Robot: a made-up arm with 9 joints. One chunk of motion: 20 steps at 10 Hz.
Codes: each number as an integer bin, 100 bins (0 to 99) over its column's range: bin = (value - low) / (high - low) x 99, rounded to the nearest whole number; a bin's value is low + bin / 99 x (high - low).
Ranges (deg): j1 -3.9..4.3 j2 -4.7..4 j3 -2.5..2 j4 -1.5..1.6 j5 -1.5..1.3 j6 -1.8..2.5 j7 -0.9..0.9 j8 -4..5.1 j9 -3.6..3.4
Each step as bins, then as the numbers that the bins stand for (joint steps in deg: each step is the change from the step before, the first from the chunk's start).
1 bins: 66 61 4 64 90 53 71 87 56
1 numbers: 1.567 0.661 -2.318 0.504 1.045 0.502 0.391 3.997 0.360
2 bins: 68 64 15 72 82 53 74 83 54
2 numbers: 1.732 0.924 -1.818 0.755 0.819 0.502 0.445 3.629 0.218
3 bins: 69 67 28 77 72 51 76 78 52
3 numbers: 1.815 1.188 -1.227 0.911 0.536 0.415 0.482 3.170 0.077
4 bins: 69 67 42 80 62 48 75 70 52
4 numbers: 1.815 1.188 -0.591 1.005 0.254 0.285 0.464 2.434 0.077
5 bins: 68 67 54 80 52 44 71 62 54
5 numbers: 1.732 1.188 -0.045 1.005 -0.029 0.111 0.391 1.699 0.218
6 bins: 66 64 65 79 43 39 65 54 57
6 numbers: 1.567 0.924 0.455 0.974 -0.284 -0.106 0.282 0.964 0.430
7 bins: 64 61 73 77 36 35 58 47 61
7 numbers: 1.401 0.661 0.818 0.911 -0.482 -0.280 0.155 0.320 0.713
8 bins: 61 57 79 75 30 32 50 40 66
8 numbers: 1.153 0.309 1.091 0.848 -0.652 -0.410 0.009 -0.323 1.067
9 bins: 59 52 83 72 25 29 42 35 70
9 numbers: 0.987 -0.130 1.273 0.755 -0.793 -0.540 -0.136 -0.783 1.349
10 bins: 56 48 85 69 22 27 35 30 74
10 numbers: 0.738 -0.482 1.364 0.661 -0.878 -0.627 -0.264 -1.242 1.632
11 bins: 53 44 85 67 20 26 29 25 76
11 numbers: 0.490 -0.833 1.364 0.598 -0.934 -0.671 -0.373 -1.702 1.774
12 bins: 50 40 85 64 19 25 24 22 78
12 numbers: 0.241 -1.185 1.364 0.504 -0.963 -0.714 -0.464 -1.978 1.915
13 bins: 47 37 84 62 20 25 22 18 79
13 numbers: -0.007 -1.448 1.318 0.441 -0.934 -0.714 -0.500 -2.345 1.986
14 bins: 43 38 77 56 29 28 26 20 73
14 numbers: -0.338 -1.361 1.000 0.254 -0.680 -0.584 -0.427 -2.162 1.562
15 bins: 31 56 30 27 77 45 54 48 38
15 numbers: -1.332 0.221 -1.136 -0.655 0.678 0.155 0.082 0.412 -0.913
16 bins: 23 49 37 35 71 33 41 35 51
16 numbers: -1.995 -0.394 -0.818 -0.404 0.508 -0.367 -0.155 -0.783 0.006
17 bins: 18 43 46 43 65 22 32 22 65
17 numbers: -2.409 -0.921 -0.409 -0.154 0.338 -0.844 -0.318 -1.978 0.996
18 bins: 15 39 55 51 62 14 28 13 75
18 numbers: -2.658 -1.273 0.000 0.097 0.254 -1.192 -0.391 -2.805 1.703
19 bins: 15 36 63 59 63 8 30 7 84
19 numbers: -2.658 -1.536 0.364 0.347 0.282 -1.453 -0.355 -3.357 2.339
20 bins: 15 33 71 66 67 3 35 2 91
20 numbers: -2.658 -1.800 0.727 0.567 0.395 -1.670 -0.264 -3.816 2.834
